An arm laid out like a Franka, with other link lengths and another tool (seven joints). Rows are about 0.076 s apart.
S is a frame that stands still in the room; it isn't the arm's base.
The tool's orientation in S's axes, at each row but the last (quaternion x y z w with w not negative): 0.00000, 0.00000, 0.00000, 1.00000; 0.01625, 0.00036, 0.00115, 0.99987; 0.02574, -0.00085, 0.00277, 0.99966; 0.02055, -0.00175, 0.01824, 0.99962; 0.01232, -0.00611, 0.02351, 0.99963; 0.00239, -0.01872, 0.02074, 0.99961; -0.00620, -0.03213, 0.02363, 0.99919; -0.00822, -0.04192, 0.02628, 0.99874; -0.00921, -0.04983, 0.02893, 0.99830
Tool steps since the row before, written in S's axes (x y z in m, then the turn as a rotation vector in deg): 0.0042, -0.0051, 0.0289, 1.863, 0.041, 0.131; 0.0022, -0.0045, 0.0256, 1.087, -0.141, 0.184; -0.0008, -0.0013, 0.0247, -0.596, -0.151, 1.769; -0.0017, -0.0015, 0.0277, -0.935, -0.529, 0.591; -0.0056, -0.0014, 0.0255, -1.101, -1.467, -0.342; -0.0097, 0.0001, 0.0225, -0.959, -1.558, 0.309; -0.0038, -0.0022, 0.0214, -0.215, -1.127, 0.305; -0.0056, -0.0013, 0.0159, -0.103, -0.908, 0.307; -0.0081, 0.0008, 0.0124, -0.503, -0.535, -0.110
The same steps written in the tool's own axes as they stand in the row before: 0.0042, -0.0051, 0.0289, 1.863, 0.041, 0.131; 0.0022, -0.0037, 0.0257, 1.087, -0.137, 0.189; -0.0008, 0.0000, 0.0247, -0.594, -0.056, 1.775; -0.0016, -0.0003, 0.0277, -0.951, -0.470, 0.615; -0.0053, -0.0005, 0.0256, -1.173, -1.421, -0.293; -0.0088, 0.0006, 0.0228, -1.010, -1.516, 0.353; -0.0025, -0.0023, 0.0216, -0.248, -1.120, 0.306; -0.0043, -0.0013, 0.0163, -0.125, -0.907, 0.302; -0.0068, 0.0010, 0.0132, -0.542, -0.503, -0.067
